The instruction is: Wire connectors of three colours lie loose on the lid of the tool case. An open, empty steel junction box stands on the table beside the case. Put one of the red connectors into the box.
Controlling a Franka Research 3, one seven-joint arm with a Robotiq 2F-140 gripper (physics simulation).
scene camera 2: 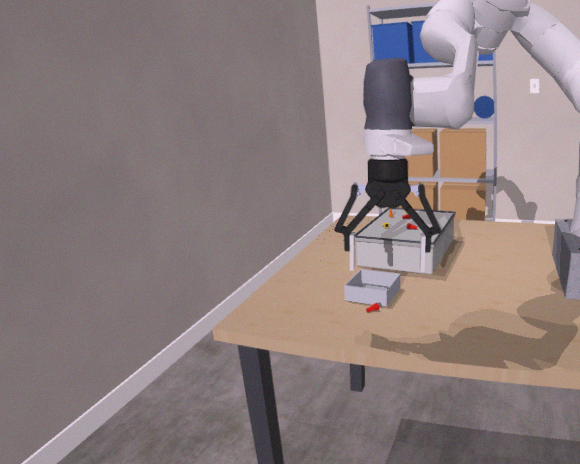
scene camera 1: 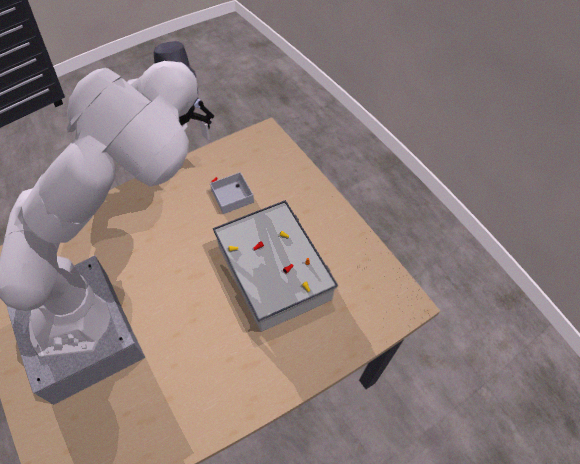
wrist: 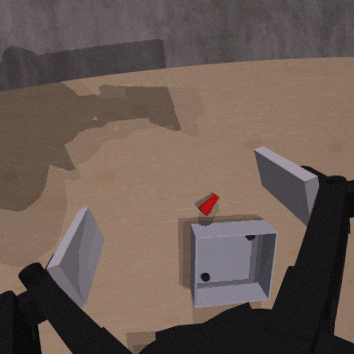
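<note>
A red connector [scene camera 1: 214,179] [scene camera 2: 373,308] [wrist: 209,204] lies on its side on the table, outside the steel junction box [scene camera 1: 237,204] [scene camera 2: 364,294] [wrist: 233,229] and close to its wall on the side away from the case. No connector shows inside the box in the wrist view. Two more red connectors [scene camera 1: 258,246] [scene camera 1: 288,268] lie on the lid of the tool case [scene camera 1: 280,300] [scene camera 2: 405,257]. My gripper [scene camera 2: 388,269] [wrist: 176,195] is wide open and empty, above the table near the box; the arm partly hides it in scene camera 1.
Three yellow connectors [scene camera 1: 233,248] [scene camera 1: 284,234] [scene camera 1: 306,287] and an orange connector [scene camera 1: 308,261] are also on the lid. The case stands beside the box and is taller. The far table edge [wrist: 225,63] runs beyond the loose connector.
</note>
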